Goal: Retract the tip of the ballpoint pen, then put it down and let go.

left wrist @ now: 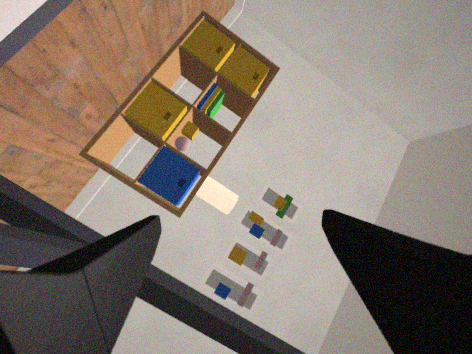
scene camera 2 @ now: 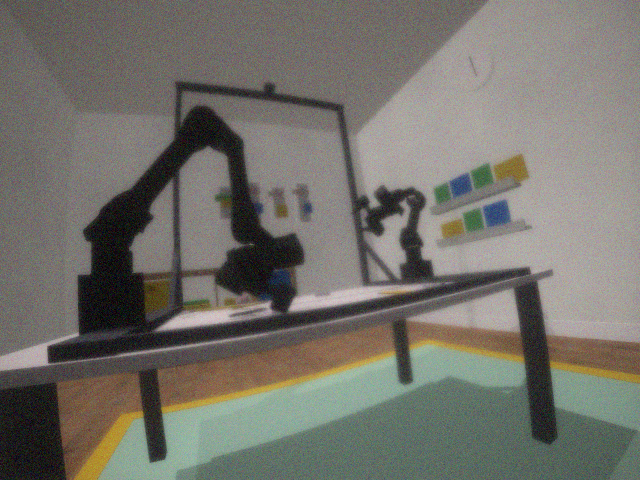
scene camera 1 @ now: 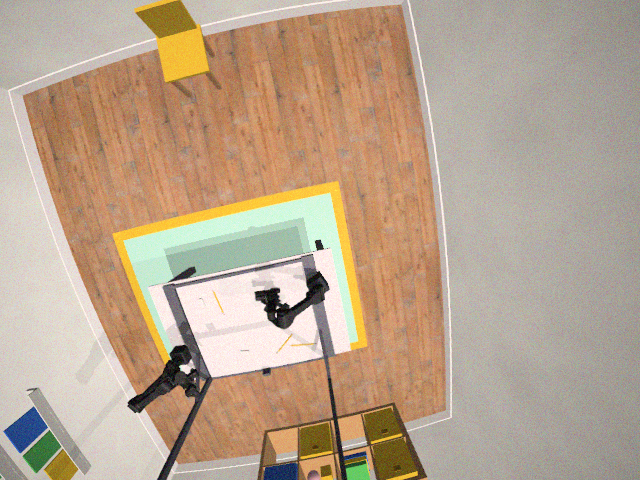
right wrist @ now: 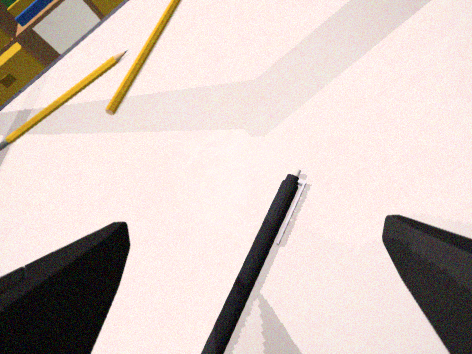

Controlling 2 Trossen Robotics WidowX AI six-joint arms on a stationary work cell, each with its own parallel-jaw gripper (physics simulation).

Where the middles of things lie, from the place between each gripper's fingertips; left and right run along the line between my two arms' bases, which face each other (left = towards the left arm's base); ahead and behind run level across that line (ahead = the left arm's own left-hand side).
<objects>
I see the black ballpoint pen [right wrist: 237, 298] 600 mm to the right of my left hand, 300 mm below it and 130 mm ahead of it.
Right now my right hand is 3 cm to the left of the black ballpoint pen and 2 cm above it.
</objects>
